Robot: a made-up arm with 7 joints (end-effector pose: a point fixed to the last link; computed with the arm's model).
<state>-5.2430 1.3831 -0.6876 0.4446 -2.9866 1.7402 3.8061</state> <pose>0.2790 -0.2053 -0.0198 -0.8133 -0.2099 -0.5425 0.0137</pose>
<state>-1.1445 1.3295 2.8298 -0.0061 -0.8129 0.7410 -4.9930</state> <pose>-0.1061 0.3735 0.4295 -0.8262 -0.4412 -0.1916 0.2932</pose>
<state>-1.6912 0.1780 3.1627 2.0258 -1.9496 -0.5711 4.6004</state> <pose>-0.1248 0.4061 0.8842 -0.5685 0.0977 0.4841 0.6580</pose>
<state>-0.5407 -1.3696 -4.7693 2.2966 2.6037 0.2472 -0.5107</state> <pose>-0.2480 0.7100 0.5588 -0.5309 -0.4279 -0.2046 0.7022</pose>
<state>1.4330 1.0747 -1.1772 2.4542 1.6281 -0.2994 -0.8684</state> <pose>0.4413 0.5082 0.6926 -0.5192 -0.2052 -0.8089 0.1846</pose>
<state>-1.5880 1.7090 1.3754 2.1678 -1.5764 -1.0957 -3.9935</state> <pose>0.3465 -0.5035 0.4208 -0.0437 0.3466 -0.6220 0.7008</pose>
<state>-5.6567 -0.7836 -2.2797 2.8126 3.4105 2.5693 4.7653</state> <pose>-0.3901 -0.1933 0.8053 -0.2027 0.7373 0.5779 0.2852</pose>
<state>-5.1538 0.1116 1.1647 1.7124 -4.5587 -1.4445 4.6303</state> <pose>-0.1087 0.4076 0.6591 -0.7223 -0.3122 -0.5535 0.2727</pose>
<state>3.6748 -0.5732 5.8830 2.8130 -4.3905 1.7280 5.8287</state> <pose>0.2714 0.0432 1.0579 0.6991 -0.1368 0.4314 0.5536</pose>
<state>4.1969 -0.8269 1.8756 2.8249 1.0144 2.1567 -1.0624</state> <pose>0.4266 0.4292 0.6190 0.6459 0.7633 0.0117 0.0091</pose>
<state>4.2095 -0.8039 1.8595 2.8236 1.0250 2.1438 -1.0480</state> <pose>0.4211 0.4286 0.6356 0.6486 0.7604 0.0310 0.0090</pose>
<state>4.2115 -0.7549 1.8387 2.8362 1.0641 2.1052 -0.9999</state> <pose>0.4116 0.4244 0.6733 0.6580 0.7486 0.0809 0.0010</pose>
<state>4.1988 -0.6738 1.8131 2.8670 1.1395 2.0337 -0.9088</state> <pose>0.3939 0.4118 0.7371 -0.6719 -0.7212 -0.1671 0.0210</pose>
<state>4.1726 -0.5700 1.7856 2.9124 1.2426 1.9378 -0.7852</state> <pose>0.3635 0.3864 0.8182 -0.6811 -0.6761 -0.2746 0.0601</pose>
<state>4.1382 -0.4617 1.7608 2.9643 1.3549 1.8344 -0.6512</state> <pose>0.3205 0.3498 0.8986 -0.6773 -0.6208 -0.3788 0.1117</pose>
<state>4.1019 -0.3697 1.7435 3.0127 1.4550 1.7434 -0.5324</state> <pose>0.2739 0.3121 0.9608 -0.6622 -0.5698 -0.4584 0.1634</pose>
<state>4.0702 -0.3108 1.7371 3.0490 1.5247 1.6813 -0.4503</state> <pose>0.2382 0.2856 0.9970 -0.6463 -0.5359 -0.5047 0.2009</pose>
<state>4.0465 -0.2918 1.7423 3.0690 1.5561 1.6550 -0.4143</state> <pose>0.2238 0.2768 1.0088 -0.6394 -0.5227 -0.5206 0.2165</pose>
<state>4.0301 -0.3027 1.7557 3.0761 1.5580 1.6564 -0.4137</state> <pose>0.2277 0.2817 1.0045 -0.6418 -0.5247 -0.5163 0.2148</pose>
